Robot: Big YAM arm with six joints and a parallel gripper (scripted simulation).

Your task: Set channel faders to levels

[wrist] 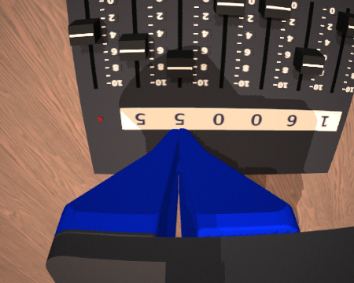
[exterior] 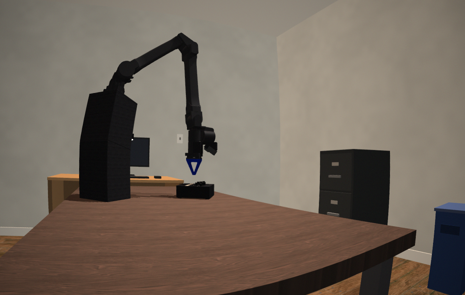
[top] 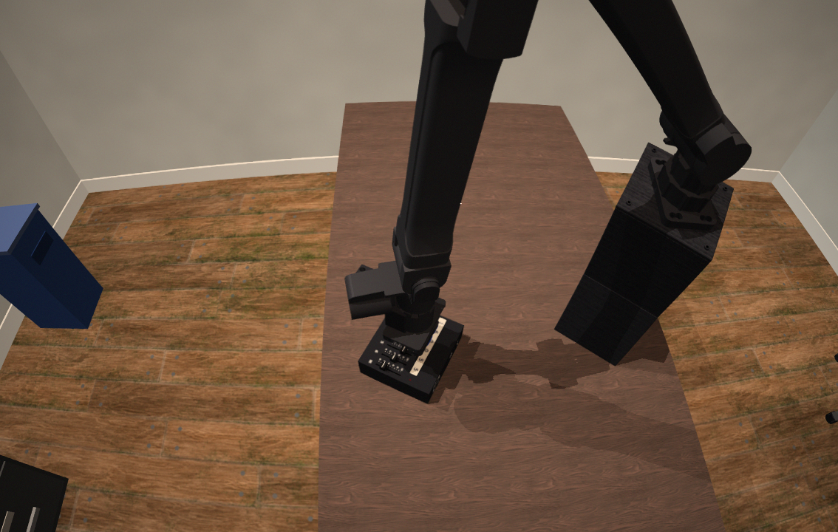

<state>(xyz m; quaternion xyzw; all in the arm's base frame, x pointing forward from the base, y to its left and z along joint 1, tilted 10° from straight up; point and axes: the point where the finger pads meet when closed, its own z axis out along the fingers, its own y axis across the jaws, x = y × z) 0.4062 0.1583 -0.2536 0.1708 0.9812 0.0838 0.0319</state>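
The fader 5 is 2 cm ahead of my hand, 1 cm to the right of it and 4 cm below it. The rest, counted from my hand: fader 4: 4 cm ahead, 4 cm to the right, 4 cm below; fader 6: 4 cm ahead, 1 cm to the left, 4 cm below; master fader: 5 cm ahead, 3 cm to the left, 4 cm below.
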